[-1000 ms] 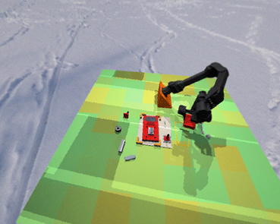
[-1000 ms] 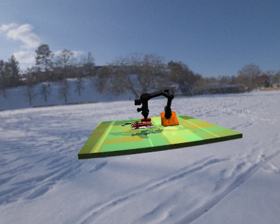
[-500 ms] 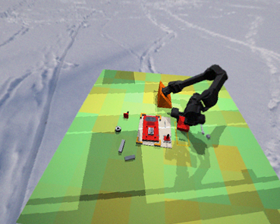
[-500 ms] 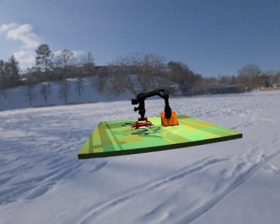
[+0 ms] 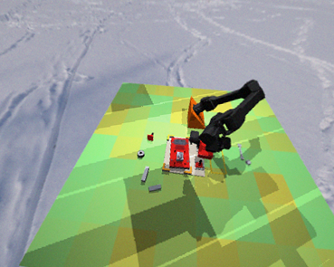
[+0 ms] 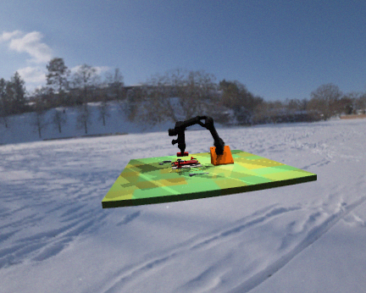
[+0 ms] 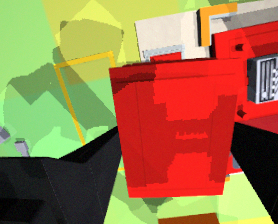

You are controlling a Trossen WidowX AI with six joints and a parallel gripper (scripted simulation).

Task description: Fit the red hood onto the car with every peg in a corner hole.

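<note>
Now: gripper tip 11 cm to the left of the white jig, 10 cm above it and 3 cm past it. From my gripper tip the other things lie so: red hood: 1 cm above; grey pin: 25 cm to the left, 11 cm below, 10 cm behind; grey socket: 8 cm below, 3 cm ahead, 2 cm to the right.
</note>
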